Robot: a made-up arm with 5 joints. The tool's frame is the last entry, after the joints. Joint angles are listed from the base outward.
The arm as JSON. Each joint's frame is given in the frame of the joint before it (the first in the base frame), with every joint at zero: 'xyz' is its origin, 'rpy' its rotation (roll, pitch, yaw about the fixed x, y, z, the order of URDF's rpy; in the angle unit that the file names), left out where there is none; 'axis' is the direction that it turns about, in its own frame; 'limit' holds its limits. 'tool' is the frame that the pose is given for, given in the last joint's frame.
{
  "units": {
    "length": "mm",
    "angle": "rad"
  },
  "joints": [
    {
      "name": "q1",
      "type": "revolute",
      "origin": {
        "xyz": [
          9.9,
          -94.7,
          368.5
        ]
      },
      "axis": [
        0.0,
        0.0,
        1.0
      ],
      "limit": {
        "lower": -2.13,
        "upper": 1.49
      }
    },
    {
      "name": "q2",
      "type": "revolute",
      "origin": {
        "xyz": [
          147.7,
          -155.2,
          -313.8
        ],
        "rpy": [
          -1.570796,
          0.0,
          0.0
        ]
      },
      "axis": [
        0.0,
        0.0,
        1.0
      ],
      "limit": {
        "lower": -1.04,
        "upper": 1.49
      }
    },
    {
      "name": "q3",
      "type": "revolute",
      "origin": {
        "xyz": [
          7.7,
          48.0,
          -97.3
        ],
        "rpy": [
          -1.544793,
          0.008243,
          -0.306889
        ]
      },
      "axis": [
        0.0,
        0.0,
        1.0
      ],
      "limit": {
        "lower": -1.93,
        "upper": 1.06
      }
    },
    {
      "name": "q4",
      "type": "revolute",
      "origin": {
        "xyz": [
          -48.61,
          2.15,
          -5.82
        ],
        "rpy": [
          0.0,
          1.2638,
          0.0
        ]
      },
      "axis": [
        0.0,
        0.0,
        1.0
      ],
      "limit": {
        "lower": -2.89,
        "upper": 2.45
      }
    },
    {
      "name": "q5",
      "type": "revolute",
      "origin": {
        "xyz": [
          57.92,
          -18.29,
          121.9
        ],
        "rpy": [
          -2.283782,
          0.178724,
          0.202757
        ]
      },
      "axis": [
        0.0,
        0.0,
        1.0
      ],
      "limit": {
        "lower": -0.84,
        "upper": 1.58
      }
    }
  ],
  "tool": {
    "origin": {
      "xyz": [
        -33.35,
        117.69,
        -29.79
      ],
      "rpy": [
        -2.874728,
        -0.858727,
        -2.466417
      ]
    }
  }
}
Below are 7 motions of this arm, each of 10 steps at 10 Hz.
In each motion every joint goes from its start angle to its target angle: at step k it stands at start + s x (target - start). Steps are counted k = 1, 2, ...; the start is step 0. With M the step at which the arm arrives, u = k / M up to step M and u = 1 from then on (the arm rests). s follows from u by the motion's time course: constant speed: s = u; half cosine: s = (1 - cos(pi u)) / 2; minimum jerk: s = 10 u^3 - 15 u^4 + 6 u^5.
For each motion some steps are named. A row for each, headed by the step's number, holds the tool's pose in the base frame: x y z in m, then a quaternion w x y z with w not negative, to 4 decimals.
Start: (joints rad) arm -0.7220 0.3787 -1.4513 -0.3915 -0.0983
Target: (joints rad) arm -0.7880 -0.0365 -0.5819 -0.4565 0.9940
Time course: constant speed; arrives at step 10
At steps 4, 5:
4: -0.0751 -0.2771 -0.0670 0.5182 -0.6148 0.4803 -0.3504
5: -0.0555 -0.2851 -0.0787 0.5175 -0.5912 0.4517 -0.4227

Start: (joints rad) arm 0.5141 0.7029 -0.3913 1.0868 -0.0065
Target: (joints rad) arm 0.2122 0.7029 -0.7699 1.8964 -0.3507
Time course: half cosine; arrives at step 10
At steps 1, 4, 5, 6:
1: 0.2872 -0.1894 0.1020 0.2487 -0.2524 0.8467 0.3969
4: 0.3062 -0.2445 0.0998 0.1807 -0.1165 0.8358 0.5052
5: 0.3120 -0.2718 0.0926 0.1473 -0.0501 0.8187 0.5527
6: 0.3151 -0.2989 0.0816 0.1137 0.0162 0.7943 0.5965

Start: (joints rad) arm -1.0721 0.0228 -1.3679 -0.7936 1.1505
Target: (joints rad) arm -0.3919 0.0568 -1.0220 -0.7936 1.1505
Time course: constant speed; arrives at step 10
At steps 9, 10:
9: 0.1108 -0.3501 -0.1073 0.5699 -0.5978 -0.1438 -0.5451
10: 0.1292 -0.3440 -0.1070 0.5822 -0.5926 -0.1513 -0.5358

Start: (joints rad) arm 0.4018 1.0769 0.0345 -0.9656 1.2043
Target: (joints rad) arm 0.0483 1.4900 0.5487 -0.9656 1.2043
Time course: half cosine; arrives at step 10
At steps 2, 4, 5, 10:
2: 0.1658 -0.3132 -0.1112 0.3842 -0.8772 0.0678 -0.2800
4: 0.1311 -0.3398 -0.1006 0.3000 -0.8998 0.1384 -0.2848
5: 0.1082 -0.3537 -0.0925 0.2462 -0.9093 0.1795 -0.2833
10: 0.0304 -0.3849 -0.0591 0.0679 -0.9183 0.2954 -0.2546

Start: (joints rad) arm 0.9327 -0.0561 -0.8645 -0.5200 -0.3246
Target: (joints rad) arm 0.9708 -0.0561 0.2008 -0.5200 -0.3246
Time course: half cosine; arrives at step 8
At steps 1, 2, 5, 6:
1: 0.1764 -0.1367 -0.0326 0.5039 -0.8586 0.0773 0.0534
2: 0.1740 -0.1209 -0.0283 0.5139 -0.8469 0.1299 0.0430
5: 0.1868 -0.0443 -0.0019 0.5386 -0.7492 0.3852 -0.0105
6: 0.1983 -0.0245 0.0065 0.5375 -0.7086 0.4564 -0.0264

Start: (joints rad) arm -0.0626 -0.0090 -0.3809 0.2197 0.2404
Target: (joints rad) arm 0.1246 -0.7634 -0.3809 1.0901 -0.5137
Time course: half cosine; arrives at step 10
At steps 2, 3, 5, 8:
2: 0.1387 -0.2385 0.0378 0.6830 -0.3702 0.6183 -0.1191
3: 0.1379 -0.2434 0.0563 0.7028 -0.3520 0.6157 -0.0557
5: 0.1323 -0.2710 0.0976 0.7362 -0.3252 0.5794 0.1286
8: 0.1351 -0.3352 0.1275 0.7178 -0.3416 0.4635 0.3914

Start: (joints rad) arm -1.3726 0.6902 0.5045 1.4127 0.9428
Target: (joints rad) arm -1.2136 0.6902 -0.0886 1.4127 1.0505
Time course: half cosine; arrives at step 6
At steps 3, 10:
3: -0.1342 -0.3893 0.0078 0.1212 0.6574 0.5739 -0.4730
10: -0.0835 -0.3766 0.0079 0.2090 0.5630 0.6801 -0.4206

